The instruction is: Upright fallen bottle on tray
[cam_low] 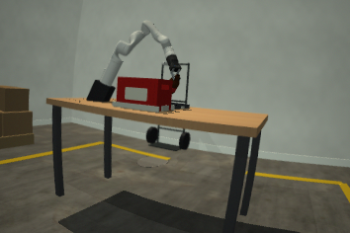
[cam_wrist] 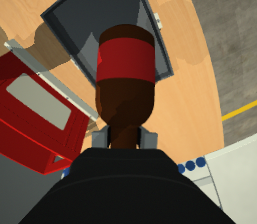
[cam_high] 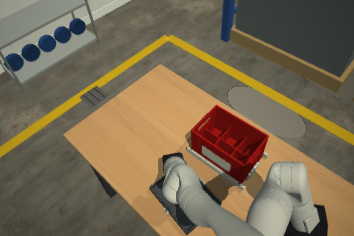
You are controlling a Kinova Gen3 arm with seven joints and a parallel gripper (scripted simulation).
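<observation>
My hand is 40 mm above the bottle, 30 mm past it and 10 mm to the right of it. Also, from my hand: tray (190 mm below, 70 mm behind); red crate (280 mm to the right, 120 mm below, 20 mm behind).
</observation>
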